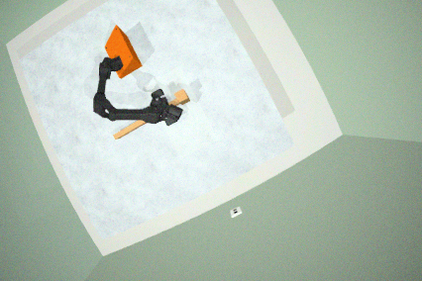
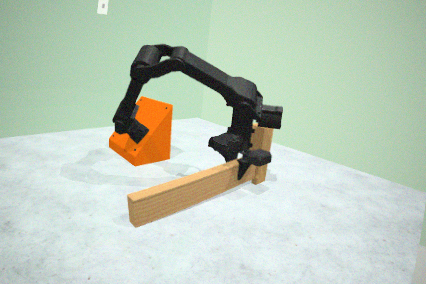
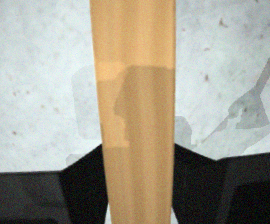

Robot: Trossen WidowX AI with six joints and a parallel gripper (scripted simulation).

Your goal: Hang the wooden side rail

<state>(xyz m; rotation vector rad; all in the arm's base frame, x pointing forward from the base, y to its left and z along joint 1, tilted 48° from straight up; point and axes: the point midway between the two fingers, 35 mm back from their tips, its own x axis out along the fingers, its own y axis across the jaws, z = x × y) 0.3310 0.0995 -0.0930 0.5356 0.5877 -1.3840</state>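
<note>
Now: gripper tip 10 cm to the right of the headboard post, 5 cm below it and 1 cm past it.
</note>
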